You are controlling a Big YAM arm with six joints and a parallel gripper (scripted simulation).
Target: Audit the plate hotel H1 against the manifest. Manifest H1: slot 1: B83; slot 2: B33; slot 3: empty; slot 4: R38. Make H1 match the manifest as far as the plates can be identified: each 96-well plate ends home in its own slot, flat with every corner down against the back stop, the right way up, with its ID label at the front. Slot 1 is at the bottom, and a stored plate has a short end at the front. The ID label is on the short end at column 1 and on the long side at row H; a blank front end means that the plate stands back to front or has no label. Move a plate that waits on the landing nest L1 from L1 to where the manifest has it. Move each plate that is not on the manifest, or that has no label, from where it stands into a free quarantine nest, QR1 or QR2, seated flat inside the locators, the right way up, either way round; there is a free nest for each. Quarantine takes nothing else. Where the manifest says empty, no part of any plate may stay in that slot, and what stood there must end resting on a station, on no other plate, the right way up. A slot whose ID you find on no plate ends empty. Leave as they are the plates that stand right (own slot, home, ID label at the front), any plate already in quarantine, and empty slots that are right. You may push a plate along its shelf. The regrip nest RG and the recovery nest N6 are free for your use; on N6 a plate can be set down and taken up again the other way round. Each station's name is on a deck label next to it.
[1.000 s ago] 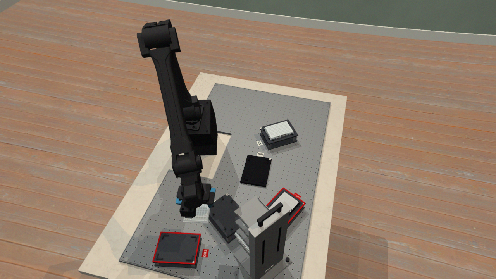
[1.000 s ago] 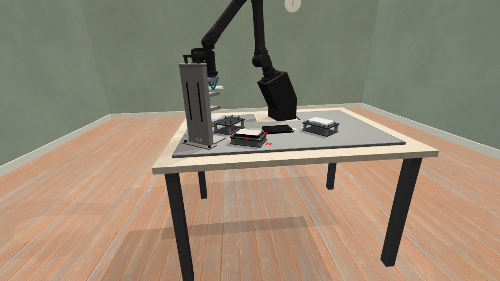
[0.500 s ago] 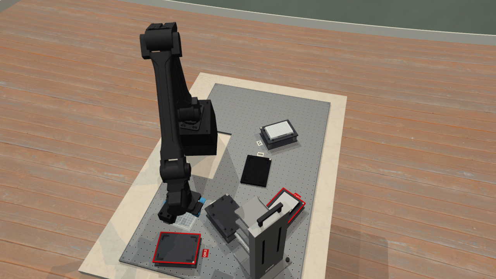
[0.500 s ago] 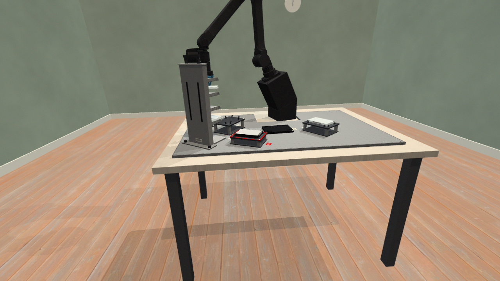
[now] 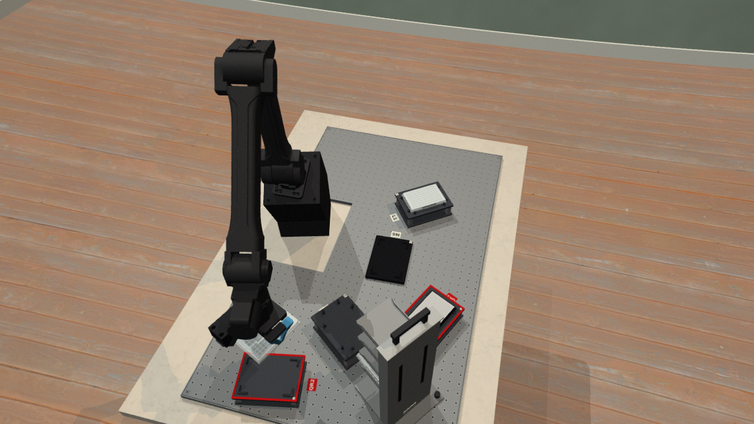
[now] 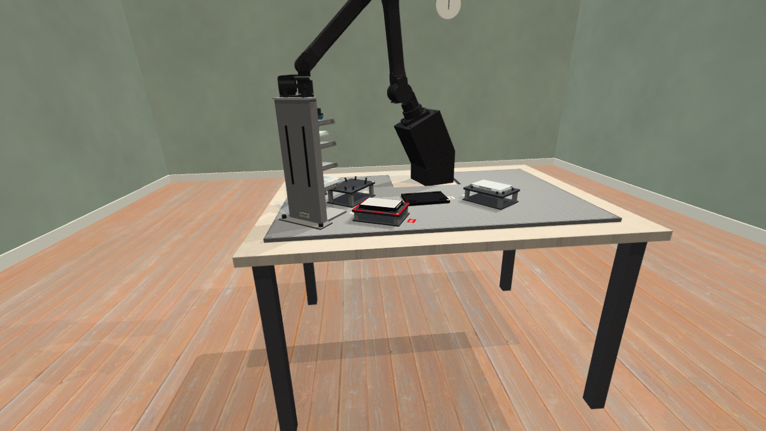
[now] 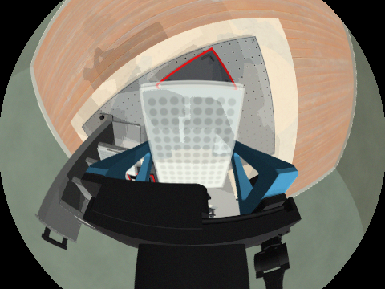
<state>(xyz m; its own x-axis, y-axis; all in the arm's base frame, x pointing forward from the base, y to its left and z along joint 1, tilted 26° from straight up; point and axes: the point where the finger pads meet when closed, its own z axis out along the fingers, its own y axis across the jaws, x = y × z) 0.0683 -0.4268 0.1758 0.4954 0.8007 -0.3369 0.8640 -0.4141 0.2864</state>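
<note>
Now: the red-edged quarantine nest QR2 20 mm behind my hand, 20 mm to the right of it and 210 mm below it. Round my hand: plate hotel H1: 330 mm ahead, 30 mm to the right, 50 mm below; hotel handle: 330 mm ahead, 30 mm to the right, 180 mm above; regrip nest RG: 140 mm ahead, 140 mm to the left, 190 mm below.
</note>
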